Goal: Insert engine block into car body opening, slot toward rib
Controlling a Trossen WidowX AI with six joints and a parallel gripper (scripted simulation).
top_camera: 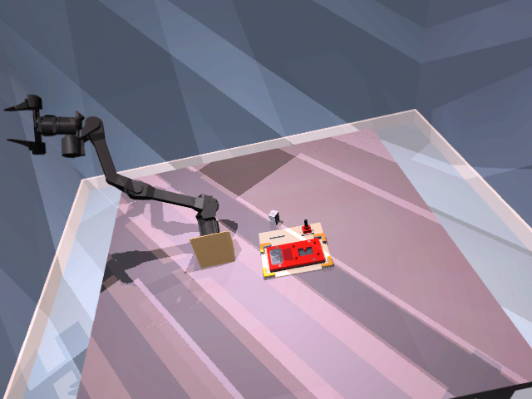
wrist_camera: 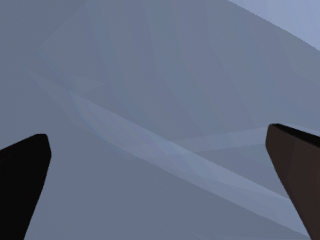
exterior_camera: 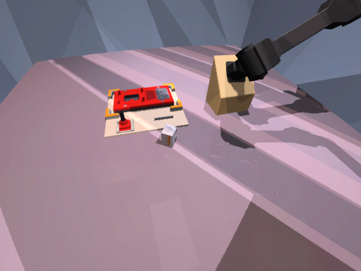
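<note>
Now: the grey engine block 78 cm ahead of my gripper tip, 58 cm below it and 3 cm to the right of it.
</note>
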